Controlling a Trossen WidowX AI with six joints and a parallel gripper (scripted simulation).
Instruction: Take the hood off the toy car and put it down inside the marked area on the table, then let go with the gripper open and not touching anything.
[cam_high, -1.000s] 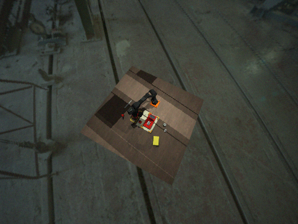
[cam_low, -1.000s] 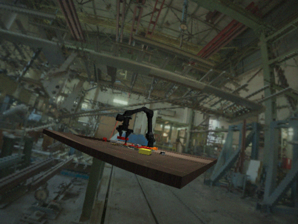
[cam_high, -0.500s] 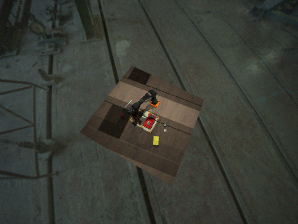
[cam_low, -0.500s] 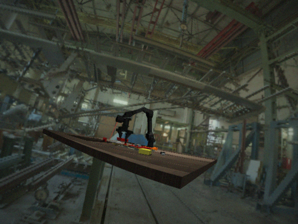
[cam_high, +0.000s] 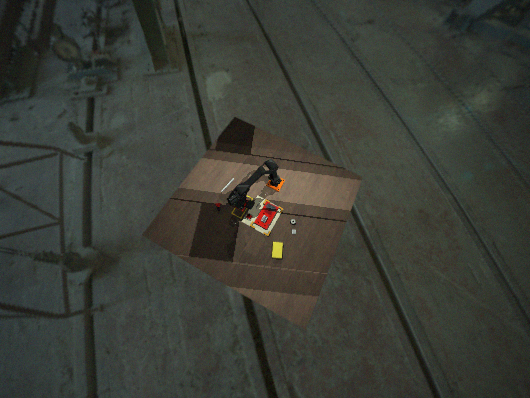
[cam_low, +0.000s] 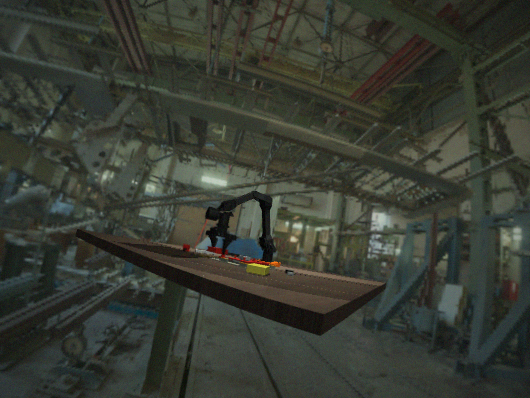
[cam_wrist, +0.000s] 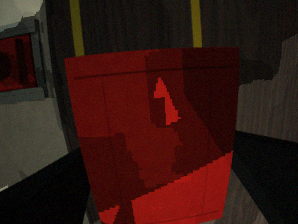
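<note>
The grey mount is 90 mm to the left of my gripper tip and 50 mm ahead of it. Also, from my gripper tip: yellow block: 390 mm to the left, 170 mm ahead, 20 mm below; white rod: 190 mm to the right, 90 mm behind, 30 mm below; red hood: 10 mm above.
</note>
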